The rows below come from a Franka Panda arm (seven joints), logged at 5 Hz.
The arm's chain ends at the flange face. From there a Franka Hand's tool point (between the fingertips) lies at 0.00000 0.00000 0.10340 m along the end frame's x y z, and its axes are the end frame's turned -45 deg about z.
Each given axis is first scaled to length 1.
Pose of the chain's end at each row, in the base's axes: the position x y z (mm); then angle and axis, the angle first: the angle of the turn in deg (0 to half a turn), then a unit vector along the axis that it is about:
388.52 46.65 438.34 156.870 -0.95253 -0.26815 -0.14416
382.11 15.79 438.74 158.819 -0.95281 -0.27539 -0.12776
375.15 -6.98 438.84 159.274 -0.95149 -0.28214 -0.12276
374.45 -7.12 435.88 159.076 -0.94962 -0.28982 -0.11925
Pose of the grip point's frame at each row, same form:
404.88 93.01 347.38 164.925 -0.76826 -0.60505 -0.20901
396.14 58.42 345.59 166.015 -0.76740 -0.61306 -0.18775
388.20 34.77 345.15 166.218 -0.76403 -0.61906 -0.18172
386.39 34.86 342.14 165.883 -0.75944 -0.62541 -0.17919

